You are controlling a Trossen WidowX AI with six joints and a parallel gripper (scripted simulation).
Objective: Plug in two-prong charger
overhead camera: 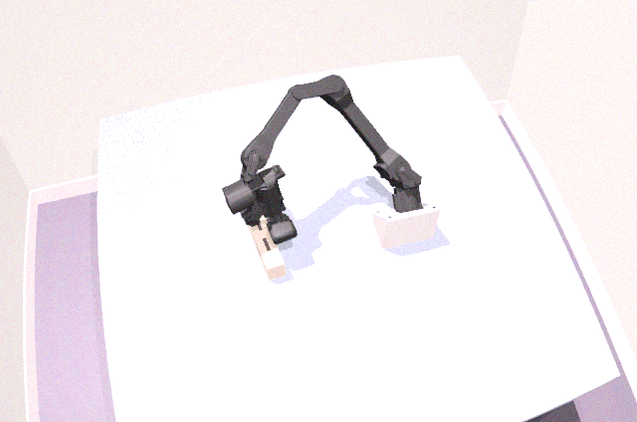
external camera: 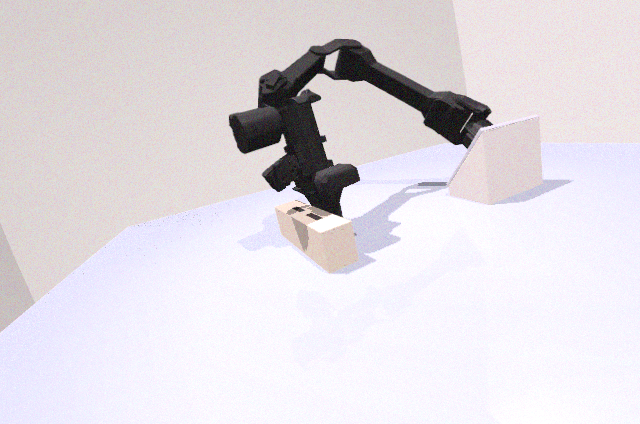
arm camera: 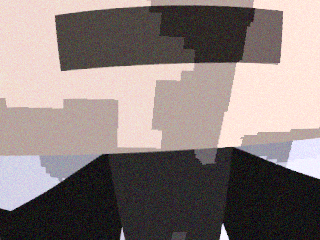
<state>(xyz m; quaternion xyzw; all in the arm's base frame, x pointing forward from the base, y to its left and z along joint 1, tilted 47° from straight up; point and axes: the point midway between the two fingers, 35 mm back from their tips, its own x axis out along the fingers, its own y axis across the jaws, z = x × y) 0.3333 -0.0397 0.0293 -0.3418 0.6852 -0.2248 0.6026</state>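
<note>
The black two-prong charger lies 20 mm ahead of my gripper tip and 10 mm above it.
</note>
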